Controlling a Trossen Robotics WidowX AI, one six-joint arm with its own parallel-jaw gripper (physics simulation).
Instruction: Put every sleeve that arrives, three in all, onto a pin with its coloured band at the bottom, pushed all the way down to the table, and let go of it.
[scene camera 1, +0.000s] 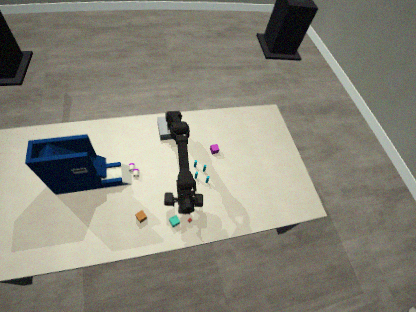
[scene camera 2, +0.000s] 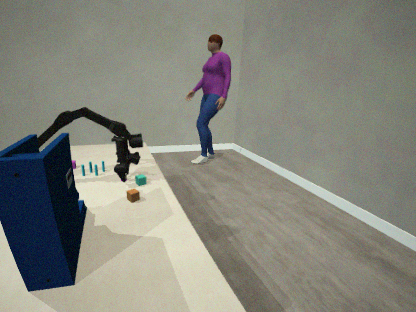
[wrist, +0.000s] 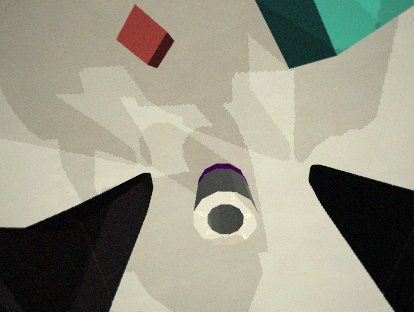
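A sleeve (wrist: 225, 192) stands upright on the table, its white open end up and its purple band at the bottom. My gripper (scene camera 2: 123, 178) (wrist: 229, 176) is open, with a fingertip to either side of that sleeve and a gap on both sides; the arm hides the sleeve in scene camera 1. Two more sleeves (scene camera 1: 132, 167) (scene camera 1: 136, 173) stand at the chute's end, their magenta bands showing at the upper ends. Several thin teal pins (scene camera 1: 204, 168) (scene camera 2: 96, 170) stand bare, beside the arm in scene camera 1.
A blue dispenser (scene camera 1: 75, 170) (scene camera 2: 37, 215) stands left in both scene views. Near the gripper lie a teal block (scene camera 1: 174, 221) (scene camera 2: 141, 180) (wrist: 360, 22), a small red block (scene camera 1: 190, 220) (wrist: 142, 35) and an orange block (scene camera 1: 141, 216) (scene camera 2: 133, 195). A magenta block (scene camera 1: 214, 149) lies beyond the pins.
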